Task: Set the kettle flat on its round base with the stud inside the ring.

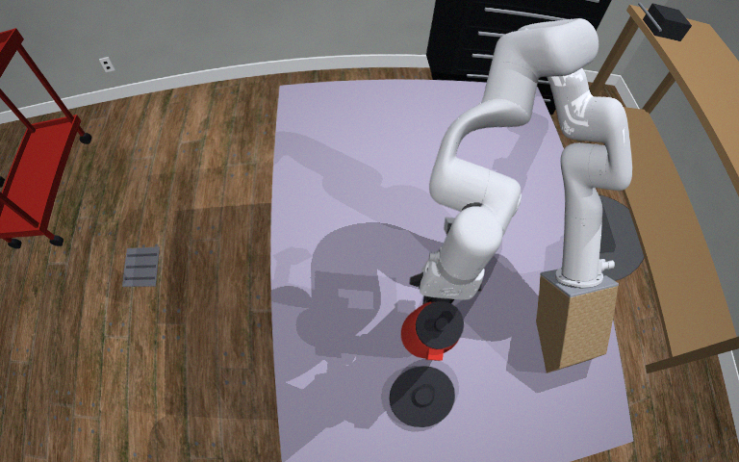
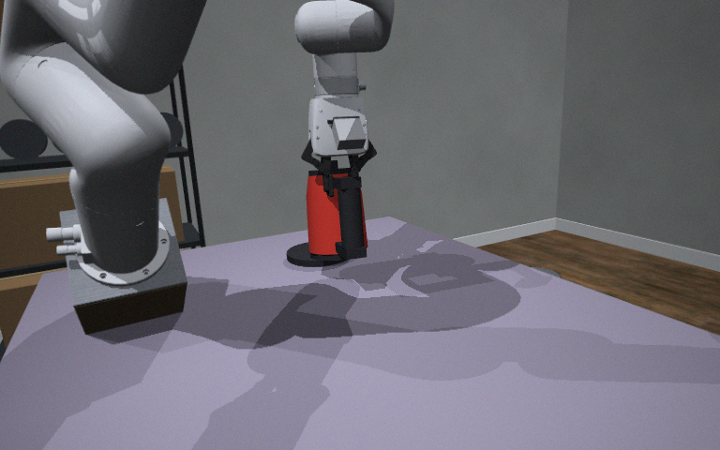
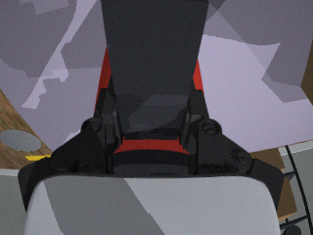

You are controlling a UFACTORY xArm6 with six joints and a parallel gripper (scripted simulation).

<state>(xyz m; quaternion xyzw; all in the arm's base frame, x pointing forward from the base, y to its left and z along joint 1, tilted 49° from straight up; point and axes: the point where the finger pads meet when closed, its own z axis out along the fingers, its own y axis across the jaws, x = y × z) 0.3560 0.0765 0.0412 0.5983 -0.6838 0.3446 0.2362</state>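
My gripper is now 5 cm above the red kettle and 2 cm to the right of it. The rest, counted from my hand: round dark base 19 cm to the left, 18 cm below, 2 cm ahead.
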